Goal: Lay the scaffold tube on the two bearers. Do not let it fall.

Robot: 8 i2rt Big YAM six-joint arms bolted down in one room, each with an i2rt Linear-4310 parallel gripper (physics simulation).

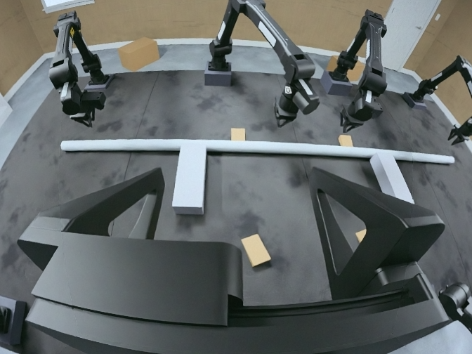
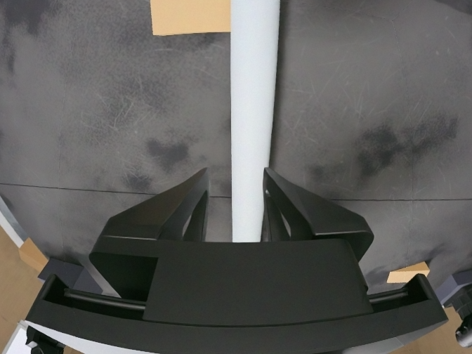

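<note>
The long white tube (image 1: 280,148) (image 2: 254,100) lies across the far ends of two pale bearers (image 1: 190,182) (image 1: 392,176); I cannot tell whether it is on top or against them. My arm2 gripper (image 1: 237,170) is wide open and empty. My arm6 gripper (image 2: 236,172) is partly open above the tube, with no grip on it. Across the mat, the left gripper (image 1: 83,121), the middle gripper (image 1: 285,121), the third gripper (image 1: 347,121) and the far-right gripper (image 1: 455,138) hang above or beyond the tube, small but apparently open. The grippers of arm1, arm3 and arm4 do not show.
Tan blocks (image 1: 238,134) (image 1: 345,140) stand just beyond the tube. Another tan block (image 1: 256,250) lies on the near side, beside the left bearer. A tan box (image 1: 139,54) stands behind the far arms. Part of another arm (image 1: 456,296) shows at the lower right.
</note>
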